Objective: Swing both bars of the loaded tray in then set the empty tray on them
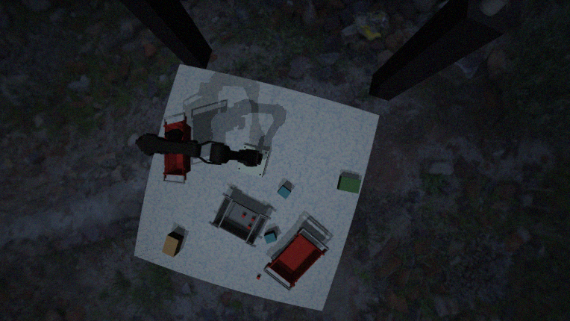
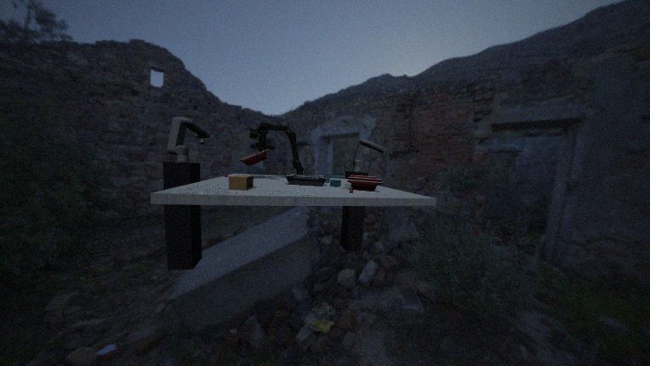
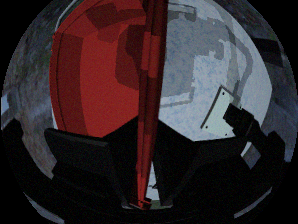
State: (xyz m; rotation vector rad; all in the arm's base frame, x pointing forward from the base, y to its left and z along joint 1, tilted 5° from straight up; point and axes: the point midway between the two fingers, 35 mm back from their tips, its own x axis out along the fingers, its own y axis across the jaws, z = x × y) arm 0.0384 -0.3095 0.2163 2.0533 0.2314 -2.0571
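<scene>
Now: gripper tip 20 mm short of the red plastic tray and 80 mm to the left of it. Round my gripper tip: green block (30 mm behind, 890 mm to the left, 160 mm below); tan block (610 mm ahead, 50 mm to the right, 150 mm below).
</scene>
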